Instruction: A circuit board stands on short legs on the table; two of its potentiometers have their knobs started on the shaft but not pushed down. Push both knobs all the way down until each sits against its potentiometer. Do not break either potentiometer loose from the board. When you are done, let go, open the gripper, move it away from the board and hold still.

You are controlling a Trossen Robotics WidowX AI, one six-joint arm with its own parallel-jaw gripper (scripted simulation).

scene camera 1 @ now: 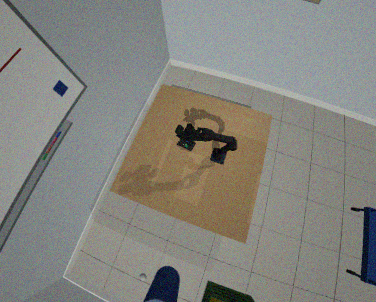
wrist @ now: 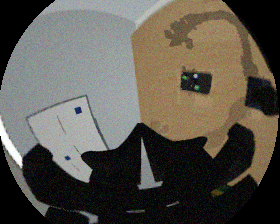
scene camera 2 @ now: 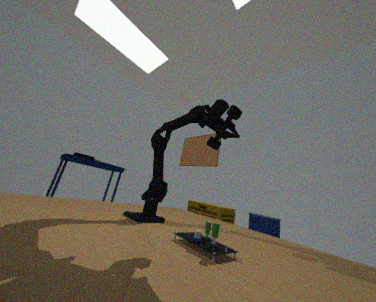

Labels:
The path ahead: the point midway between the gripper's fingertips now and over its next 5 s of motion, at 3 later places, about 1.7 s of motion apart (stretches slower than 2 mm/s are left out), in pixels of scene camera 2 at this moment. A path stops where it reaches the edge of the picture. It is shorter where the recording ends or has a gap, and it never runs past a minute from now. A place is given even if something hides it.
My gripper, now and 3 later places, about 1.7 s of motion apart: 239,136; 209,215; 208,224; 214,215

